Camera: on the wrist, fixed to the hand. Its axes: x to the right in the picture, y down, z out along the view.
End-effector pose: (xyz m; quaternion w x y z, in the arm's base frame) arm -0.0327 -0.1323 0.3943 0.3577 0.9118 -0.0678 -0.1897
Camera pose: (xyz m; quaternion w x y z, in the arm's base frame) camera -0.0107 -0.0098 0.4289 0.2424 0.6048 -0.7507 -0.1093
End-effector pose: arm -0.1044 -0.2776 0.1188 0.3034 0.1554 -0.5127 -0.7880
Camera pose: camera -0.0484 -0.3220 0.0112 0.5861 -0.3704 -0.6396 -0.3320
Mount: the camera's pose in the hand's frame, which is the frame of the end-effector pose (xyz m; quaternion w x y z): -0.0218 -0.0663 -0.1087 0.7098 0.1303 -0.2370 0.6504
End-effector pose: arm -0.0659 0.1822 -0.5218 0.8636 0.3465 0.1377 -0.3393
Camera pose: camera -0.1273 0.2330 -0.6234 0.8212 0.3676 -0.3765 0.2208
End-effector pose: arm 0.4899 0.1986 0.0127 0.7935 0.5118 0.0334 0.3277
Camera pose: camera 0.4628 0.2551 -0.1003 0.2913 0.5660 -0.4545 0.6230
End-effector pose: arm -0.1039 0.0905 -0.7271 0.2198 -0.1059 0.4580 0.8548
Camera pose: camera -0.0556 0.0263 -0.8282 0.2776 -0.4540 -0.4533 -0.7151
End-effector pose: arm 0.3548 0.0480 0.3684 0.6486 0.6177 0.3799 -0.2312
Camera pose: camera 0.2681 0.1419 0.3495 0.6203 0.7153 -0.3159 0.0618
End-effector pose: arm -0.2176 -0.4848 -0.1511 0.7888 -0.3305 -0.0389 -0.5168
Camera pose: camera -0.3139 -0.5450 -0.2126 0.9299 -0.2796 -0.0669 0.2296
